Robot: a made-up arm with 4 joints.
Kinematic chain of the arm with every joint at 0, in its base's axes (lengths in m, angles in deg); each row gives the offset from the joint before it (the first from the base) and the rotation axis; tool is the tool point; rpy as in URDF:
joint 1: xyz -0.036 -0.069 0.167 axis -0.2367 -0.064 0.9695
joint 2: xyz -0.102 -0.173 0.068 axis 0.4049 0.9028 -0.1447
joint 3: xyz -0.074 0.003 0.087 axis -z
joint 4: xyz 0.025 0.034 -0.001 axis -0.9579 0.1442 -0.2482
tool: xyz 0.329 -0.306 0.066 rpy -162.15 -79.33 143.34
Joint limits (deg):
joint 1: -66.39..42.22
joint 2: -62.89..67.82
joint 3: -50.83..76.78
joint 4: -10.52..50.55
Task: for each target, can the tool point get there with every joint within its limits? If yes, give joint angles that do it. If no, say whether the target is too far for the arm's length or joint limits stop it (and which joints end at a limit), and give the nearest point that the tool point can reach.
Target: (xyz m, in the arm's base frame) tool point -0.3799 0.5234 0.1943
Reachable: no: joint limits stop it (at a limit: joint 1, joint 2, joint 3, joint 4) | nearest point -0.6826 0.1528 0.4156 | short by 0.527 m
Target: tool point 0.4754 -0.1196 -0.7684
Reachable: no: too far | nearest point 0.2502 -0.1873 -0.0232 | short by 0.781 m
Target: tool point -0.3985 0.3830 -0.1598
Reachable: no: joint limits stop it (at a limit: joint 1, joint 2, joint 4) | nearest point -0.4646 -0.1996 -0.1031 | short by 0.589 m
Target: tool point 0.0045 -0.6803 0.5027
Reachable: yes | joints 22.77 12.42 57.52 17.94
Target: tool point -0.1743 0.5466 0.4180
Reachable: no: joint limits stop it (at a limit: joint 2, joint 3, joint 4) | nearest point -0.1641 0.1112 0.5881 | short by 0.468 m
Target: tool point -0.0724 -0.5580 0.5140
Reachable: yes | joints -17.12 0.41 11.25 39.72
